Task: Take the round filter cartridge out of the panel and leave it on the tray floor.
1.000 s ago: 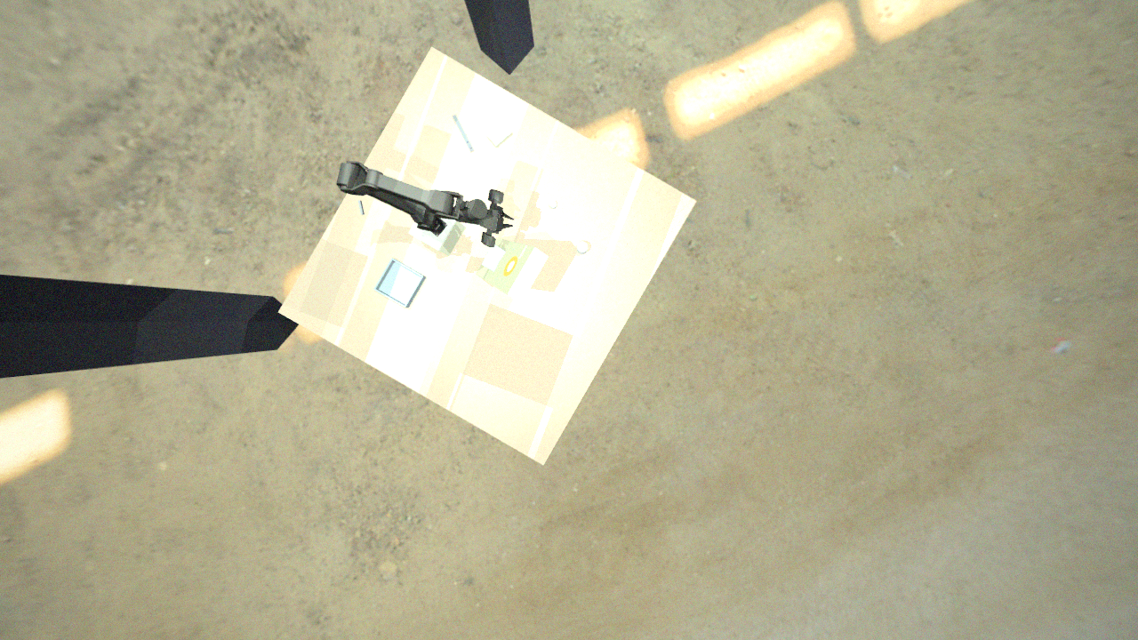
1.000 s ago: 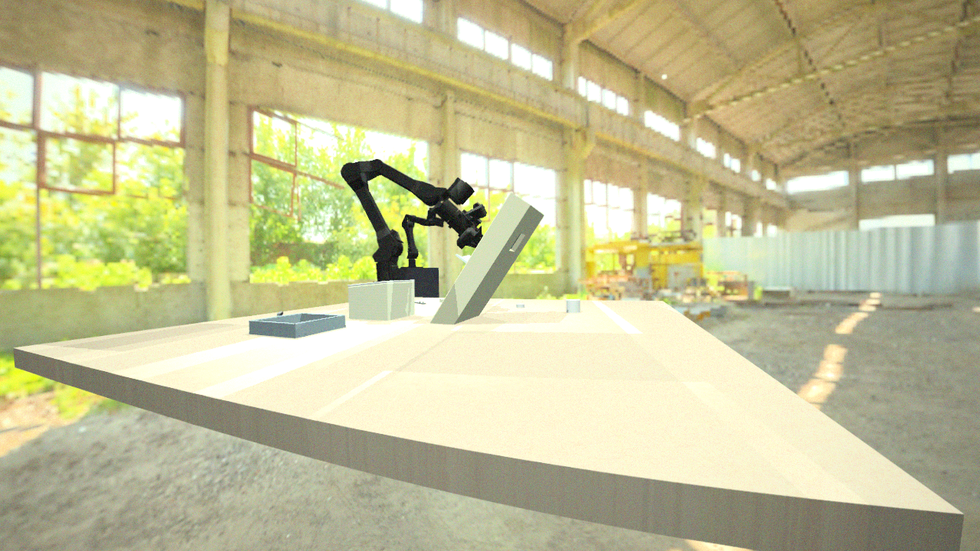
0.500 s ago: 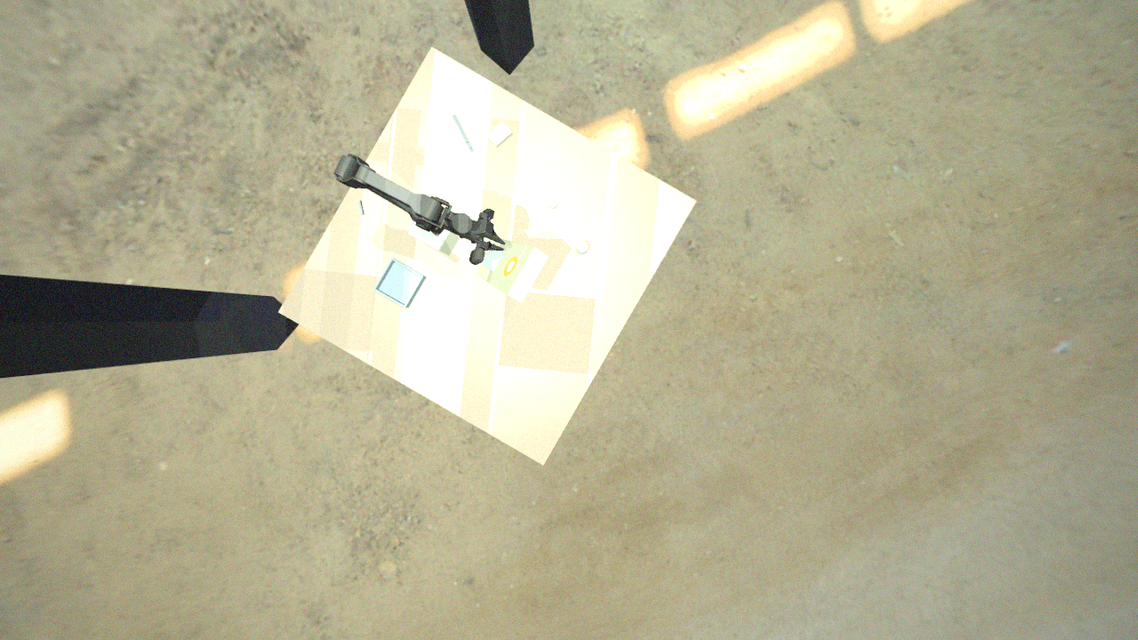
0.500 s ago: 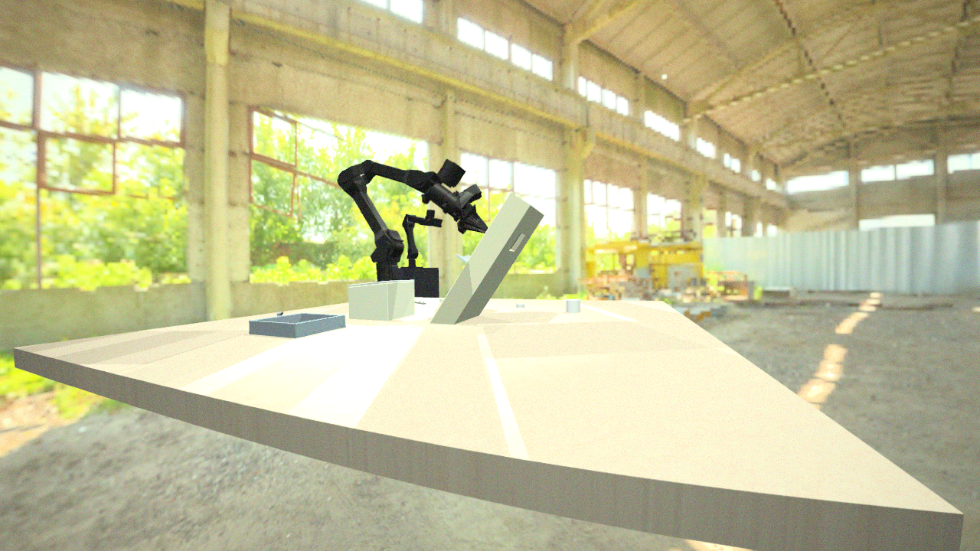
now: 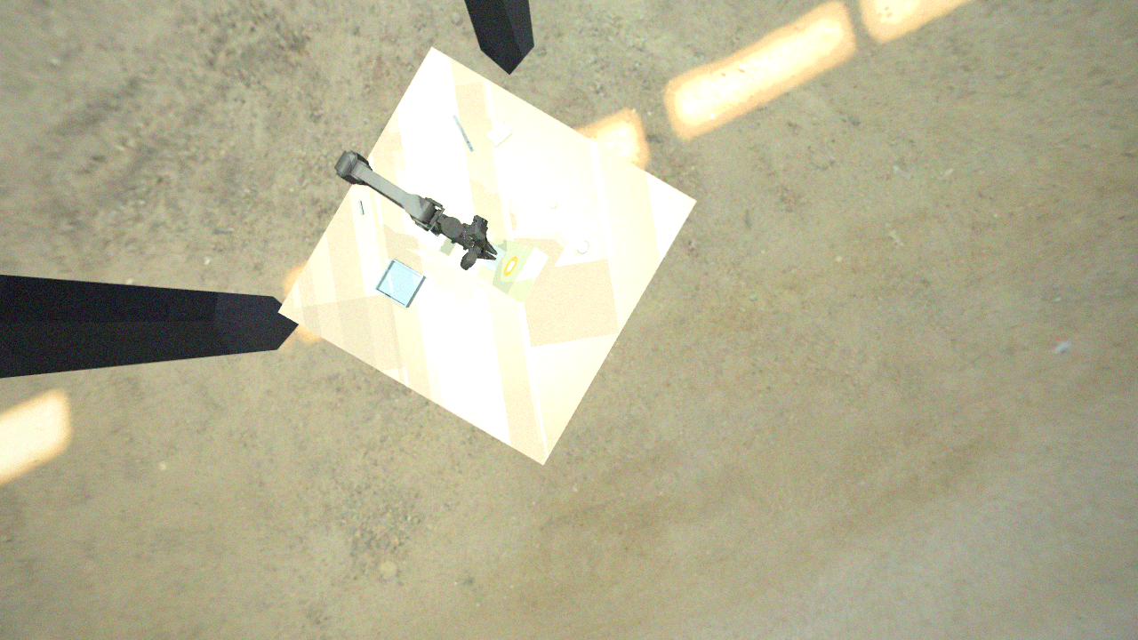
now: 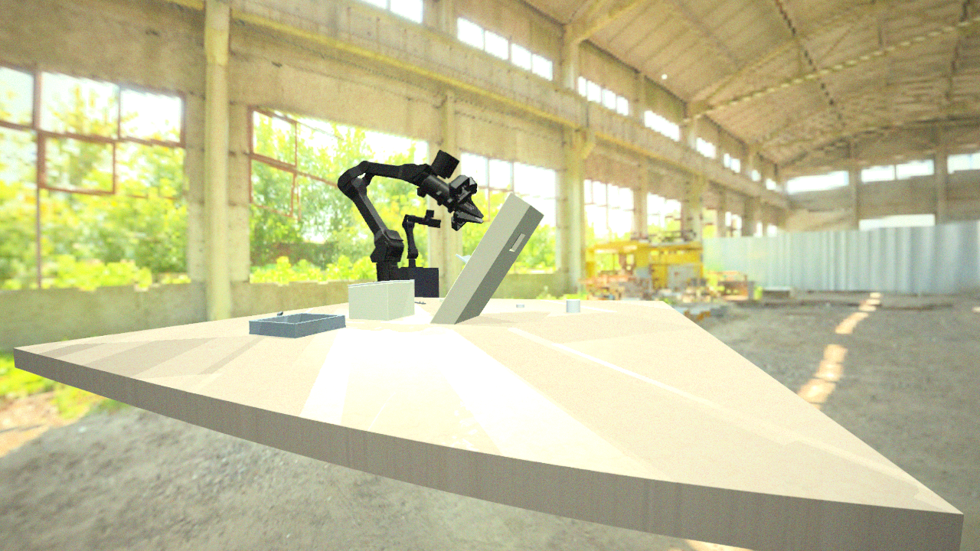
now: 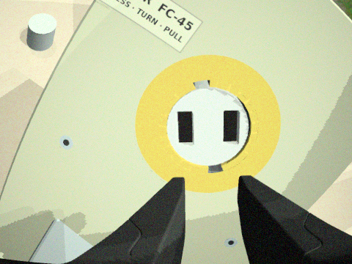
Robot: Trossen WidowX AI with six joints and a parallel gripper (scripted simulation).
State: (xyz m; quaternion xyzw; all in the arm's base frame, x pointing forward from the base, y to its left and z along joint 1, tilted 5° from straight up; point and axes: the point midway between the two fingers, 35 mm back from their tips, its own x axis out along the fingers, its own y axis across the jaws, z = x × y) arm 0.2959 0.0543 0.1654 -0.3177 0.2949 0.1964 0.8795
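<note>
Right now my gripper tip is 60 mm short of the round filter cartridge, 40 mm above it and 10 mm to the right of it. Round my gripper tip: white square 410 mm behind, 400 mm to the left, 270 mm below; service panel 120 mm below, 20 mm ahead; blue-grey tray 350 mm to the right, 310 mm behind, 270 mm below.
</note>
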